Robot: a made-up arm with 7 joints.
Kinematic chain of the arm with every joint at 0, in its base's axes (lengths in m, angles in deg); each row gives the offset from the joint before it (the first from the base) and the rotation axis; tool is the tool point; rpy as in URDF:
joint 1: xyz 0 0 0.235 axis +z
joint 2: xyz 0 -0.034 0.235 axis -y
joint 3: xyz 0 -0.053 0.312 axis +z
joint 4: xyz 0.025 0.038 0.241 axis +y
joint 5: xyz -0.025 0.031 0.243 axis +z
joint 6: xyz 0 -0.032 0.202 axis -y
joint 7: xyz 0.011 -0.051 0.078 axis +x
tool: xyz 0 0 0 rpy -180 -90 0
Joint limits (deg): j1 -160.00..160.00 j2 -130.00..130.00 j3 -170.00..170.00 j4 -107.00..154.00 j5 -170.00..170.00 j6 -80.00..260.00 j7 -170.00..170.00
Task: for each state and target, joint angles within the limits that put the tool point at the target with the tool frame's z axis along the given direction. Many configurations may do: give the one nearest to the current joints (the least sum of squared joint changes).
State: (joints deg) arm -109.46 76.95 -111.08 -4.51 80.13 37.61 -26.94
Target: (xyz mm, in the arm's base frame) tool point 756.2 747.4 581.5 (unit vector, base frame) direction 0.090 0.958 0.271
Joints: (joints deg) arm -142.42 80.38 -139.64 2.76 64.67 45.01 -26.94
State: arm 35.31 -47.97 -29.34 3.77 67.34 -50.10 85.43
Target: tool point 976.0 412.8 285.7 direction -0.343 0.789 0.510
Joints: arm 20.63 -95.88 6.42 2.28 113.70 -6.38 85.43
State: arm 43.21 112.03 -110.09 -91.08 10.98 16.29 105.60
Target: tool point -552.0 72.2 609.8 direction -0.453 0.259 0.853
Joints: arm 30.26 96.30 -115.59 -107.00 56.89 44.70 105.60
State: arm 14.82 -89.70 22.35 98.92 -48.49 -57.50 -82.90
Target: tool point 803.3 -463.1 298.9 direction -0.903 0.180 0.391
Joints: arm -18.47 -77.04 -8.29 51.67 -35.32 -69.91 -82.90
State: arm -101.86 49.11 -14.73 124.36 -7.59 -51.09 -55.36
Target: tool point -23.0 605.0 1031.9 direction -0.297 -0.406 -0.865
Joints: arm -119.11 79.62 -22.36 84.68 -30.83 -47.45 -55.36
